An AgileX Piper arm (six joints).
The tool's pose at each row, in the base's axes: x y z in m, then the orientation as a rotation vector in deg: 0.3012, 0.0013, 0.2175, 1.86, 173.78, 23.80; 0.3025, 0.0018, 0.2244, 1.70, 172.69, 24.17; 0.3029, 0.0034, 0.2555, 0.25, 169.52, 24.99; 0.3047, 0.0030, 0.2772, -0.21, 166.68, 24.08; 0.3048, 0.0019, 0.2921, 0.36, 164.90, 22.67; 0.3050, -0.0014, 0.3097, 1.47, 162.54, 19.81; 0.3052, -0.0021, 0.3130, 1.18, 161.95, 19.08
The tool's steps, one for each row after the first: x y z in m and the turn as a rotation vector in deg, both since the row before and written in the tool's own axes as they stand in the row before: -0.0018, 0.0024, -0.0064, -0.35, -1.01, -0.22; -0.0033, 0.0101, -0.0293, -0.91, -2.87, -1.32; -0.0050, 0.0058, -0.0204, 0.30, -2.86, -0.76; -0.0031, 0.0031, -0.0143, 0.82, -1.98, 0.02; -0.0044, 0.0015, -0.0173, 1.81, -2.76, 0.19; -0.0011, 0.0001, -0.0032, 0.42, -0.64, -0.34
